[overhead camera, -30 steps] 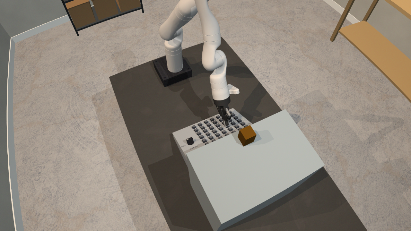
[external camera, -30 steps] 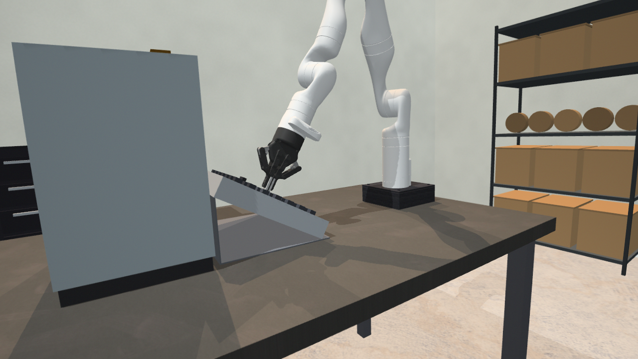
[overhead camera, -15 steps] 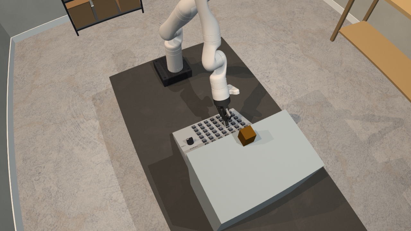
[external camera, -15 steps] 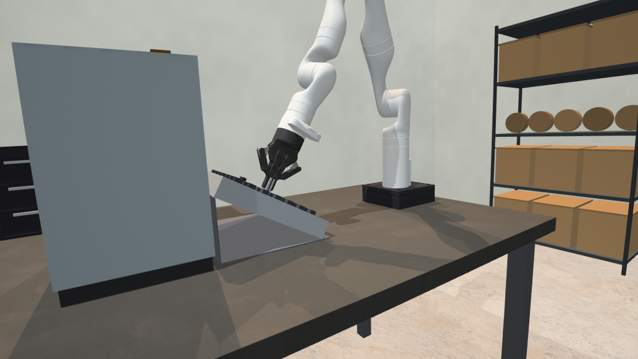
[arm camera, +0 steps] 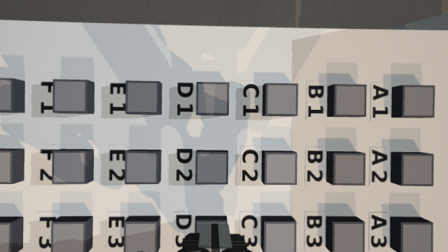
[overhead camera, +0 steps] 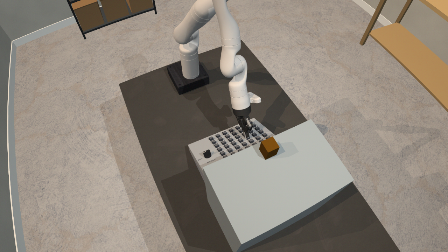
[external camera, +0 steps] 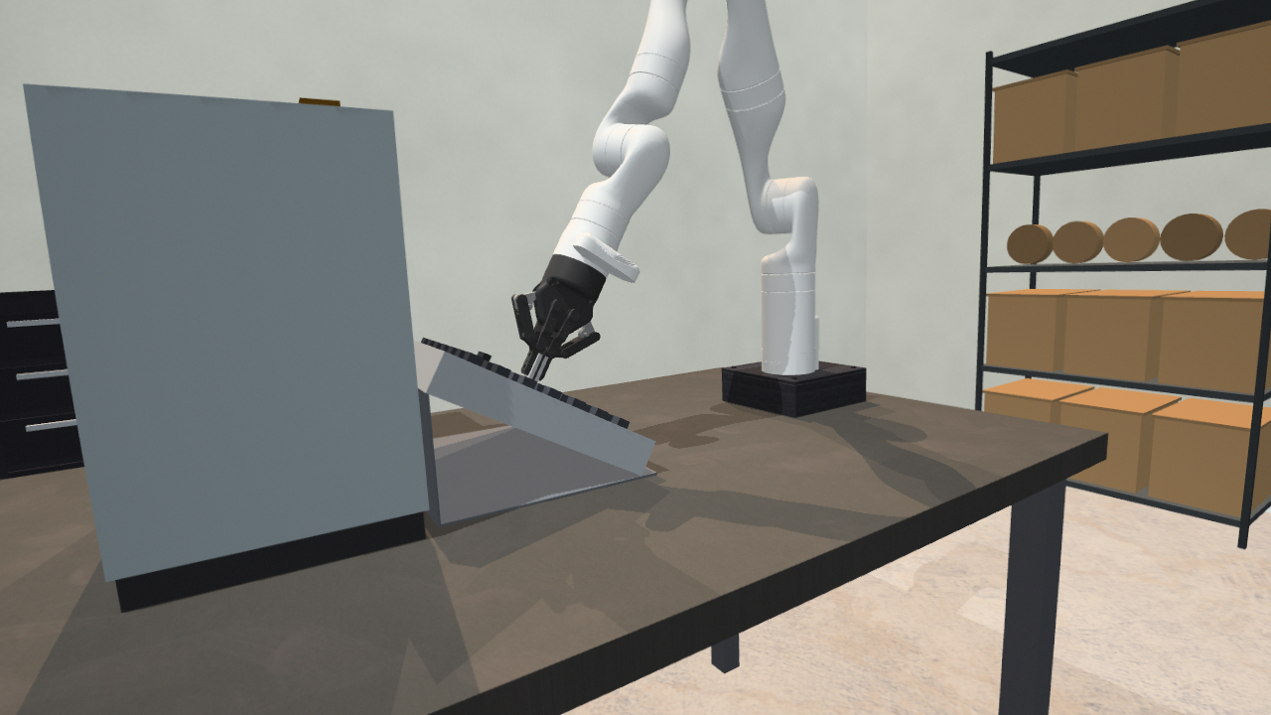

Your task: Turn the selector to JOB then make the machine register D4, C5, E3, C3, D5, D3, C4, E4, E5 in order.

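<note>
My hand is 2 cm past the key E2, 4 cm to the right of it and 4 cm above it. Also, from my hand: key E1: 2 cm behind, 7 cm to the left, 4 cm below; then key D1: 1 cm ahead, 7 cm to the left, 2 cm below; then sloped keypad panel: 3 cm ahead, 8 cm to the right, 6 cm below.
</note>
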